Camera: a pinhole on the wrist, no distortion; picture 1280 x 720 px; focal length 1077.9 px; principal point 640.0 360.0 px. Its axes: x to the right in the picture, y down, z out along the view. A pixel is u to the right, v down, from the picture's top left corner.
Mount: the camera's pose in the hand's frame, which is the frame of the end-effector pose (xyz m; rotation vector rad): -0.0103 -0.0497 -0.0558 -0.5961 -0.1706 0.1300
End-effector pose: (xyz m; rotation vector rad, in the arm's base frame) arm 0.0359 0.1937 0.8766 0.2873 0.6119 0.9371
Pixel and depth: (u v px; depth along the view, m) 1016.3 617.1 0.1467
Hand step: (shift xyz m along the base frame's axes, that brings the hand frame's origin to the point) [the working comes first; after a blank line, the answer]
In the camera's frame: 0.0512 0.0350 0.1467

-0.0111 0.0470 0.0696
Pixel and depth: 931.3 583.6 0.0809
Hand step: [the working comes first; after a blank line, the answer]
In the camera's frame: 0.0219 0.0168 0.0809

-0.0087 0.0020 0.0106
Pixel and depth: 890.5 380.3 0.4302
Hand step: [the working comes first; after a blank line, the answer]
In the camera's frame: 0.1000 0.0081 0.4302

0.0449 0.1297 0.3407
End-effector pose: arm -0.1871 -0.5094 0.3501 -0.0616 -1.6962 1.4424
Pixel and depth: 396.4 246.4 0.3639
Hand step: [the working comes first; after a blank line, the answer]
In the camera's frame: -0.0822 -0.0384 0.3639

-0.1118 -0.2485 -0.1598
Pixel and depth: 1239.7 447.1 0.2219
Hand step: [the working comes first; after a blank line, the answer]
In the camera's frame: 0.1235 0.0179 0.2219

-0.1732 -0.0297 -0.0416
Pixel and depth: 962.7 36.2 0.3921
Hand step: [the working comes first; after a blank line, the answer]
In the camera's frame: 0.1174 -0.1178 0.3921

-0.2817 -0.2181 -0.0289
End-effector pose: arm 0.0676 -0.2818 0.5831 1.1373 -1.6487 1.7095
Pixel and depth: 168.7 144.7 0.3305
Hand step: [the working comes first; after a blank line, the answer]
In the camera's frame: -0.1445 -0.0660 0.3305

0.1196 -0.1934 -0.2241
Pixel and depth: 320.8 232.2 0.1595
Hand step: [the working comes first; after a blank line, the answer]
In the camera's frame: -0.0472 -0.0189 0.1595

0.0514 -0.0622 -0.0861
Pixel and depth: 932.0 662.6 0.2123
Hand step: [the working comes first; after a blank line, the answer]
In the camera's frame: 0.0575 0.0596 0.2123

-0.0828 -0.1050 -0.0766
